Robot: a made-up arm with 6 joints. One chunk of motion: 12 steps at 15 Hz.
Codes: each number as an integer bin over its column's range. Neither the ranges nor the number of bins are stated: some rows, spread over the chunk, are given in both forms.
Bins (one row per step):
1: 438 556 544 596 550 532
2: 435 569 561 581 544 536
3: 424 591 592 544 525 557
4: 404 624 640 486 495 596
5: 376 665 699 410 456 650
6: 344 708 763 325 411 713
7: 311 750 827 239 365 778
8: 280 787 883 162 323 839
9: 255 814 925 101 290 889
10: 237 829 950 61 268 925
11: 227 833 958 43 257 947
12: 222 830 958 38 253 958
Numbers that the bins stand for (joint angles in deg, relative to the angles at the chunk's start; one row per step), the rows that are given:
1: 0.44 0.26 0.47 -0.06 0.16 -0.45
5: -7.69 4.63 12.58 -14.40 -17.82 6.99
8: -20.28 9.51 26.94 -33.51 -43.25 18.91
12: -27.89 11.23 32.80 -43.07 -56.63 26.41
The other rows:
2: 0.04 0.78 1.80 -1.22 -0.99 -0.20
3: -1.40 1.66 4.22 -4.07 -4.62 1.13
4: -4.02 2.98 7.97 -8.54 -10.36 3.59
6: -11.89 6.35 17.57 -20.95 -26.42 10.96
7: -16.22 8.03 22.57 -27.58 -35.22 15.06
9: -23.56 10.59 30.22 -38.22 -49.55 22.06
10: -25.92 11.19 32.17 -41.30 -53.76 24.33
11: -27.23 11.35 32.80 -42.69 -55.86 25.72

